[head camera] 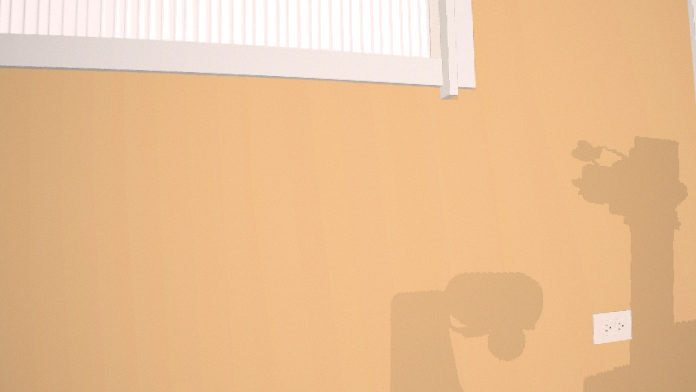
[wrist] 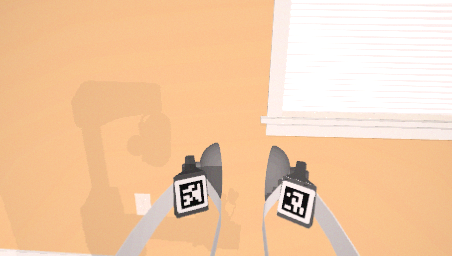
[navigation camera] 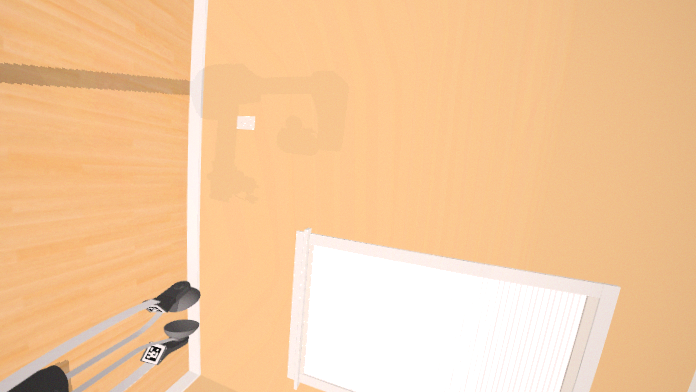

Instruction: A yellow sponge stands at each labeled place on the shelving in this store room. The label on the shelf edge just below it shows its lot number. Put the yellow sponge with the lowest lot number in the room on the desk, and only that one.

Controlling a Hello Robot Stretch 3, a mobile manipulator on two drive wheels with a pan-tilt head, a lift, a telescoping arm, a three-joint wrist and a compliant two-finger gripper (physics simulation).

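Places are measured from the robot's base along level axes (x left, y up, z ahead), in metres.
Pixels of known places: gripper, fingertip midpoint: (navigation camera: 194, 304).
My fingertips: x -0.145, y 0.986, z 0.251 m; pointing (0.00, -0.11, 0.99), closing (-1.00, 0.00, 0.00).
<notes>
Behind a point stands the place of what it marks.
My gripper (navigation camera: 182, 313) @(y 0.986, x -0.145, z 0.251 m) (wrist: 244, 163) @(y 0.986, x -0.145, z 0.251 m) is open, with a gap between its two cup-shaped fingertips and no object between them. In the wrist view it points toward an orange wall, below and left of a window's corner. In the navigation camera view it shows at the lower left, in front of the wooden floor and the white baseboard. No yellow sponge, shelving, lot label or desk shows in these views.
The orange wall (head camera: 250, 200) @(y 1.223, x 0.009, z 0.994 m) (navigation camera: 425, 150) @(y 1.329, x 0.228, z 0.983 m) (wrist: 210, 60) carries a window with white blinds (head camera: 200, 20) @(y 1.313, x -0.323, z 1.005 m) (navigation camera: 390, 320) @(y 1.279, x -0.582, z 1.018 m) (wrist: 370, 55) and an outlet (head camera: 612, 327) @(y 0.404, x 0.314, z 0.974 m) (navigation camera: 246, 123) @(y 0.409, x 0.309, z 0.972 m) (wrist: 143, 204). The robot's shadow falls on the wall. A white baseboard (navigation camera: 194, 200) @(y 0.061, x -0.154, z 0.988 m) borders the wooden floor (navigation camera: 90, 200) @(y 0.000, x -0.139, z 0.563 m).
</notes>
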